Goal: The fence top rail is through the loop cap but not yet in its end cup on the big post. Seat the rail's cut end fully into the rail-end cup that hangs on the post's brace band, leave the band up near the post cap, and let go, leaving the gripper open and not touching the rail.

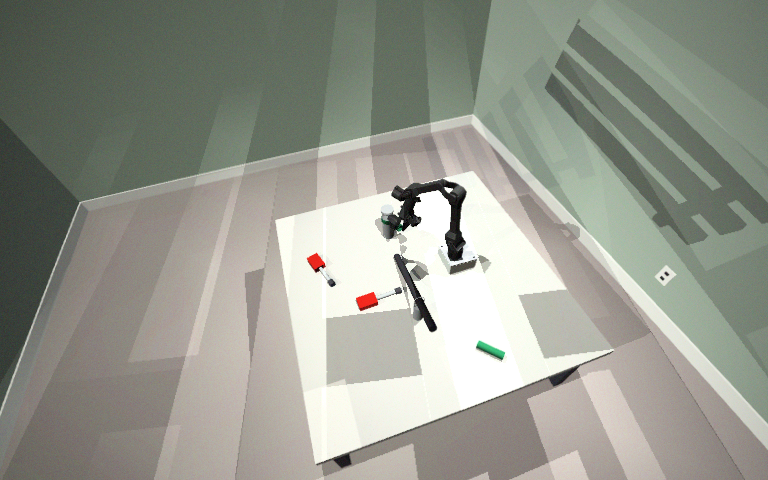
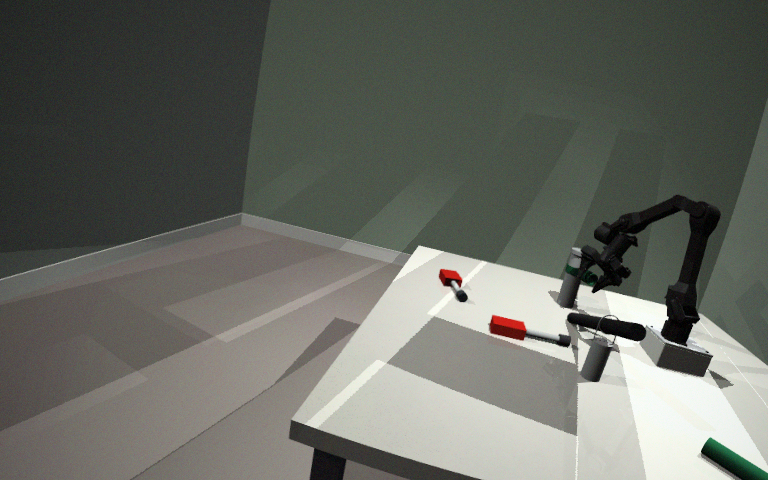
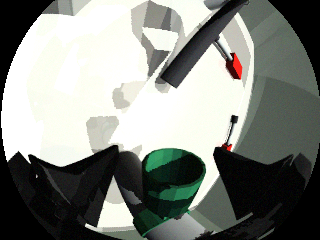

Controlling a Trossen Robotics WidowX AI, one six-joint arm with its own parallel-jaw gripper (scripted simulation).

My gripper is open, with nothing in its grasp. Further things: a dark top rail and a green rail-end cup.
My gripper shows as well in image 3.
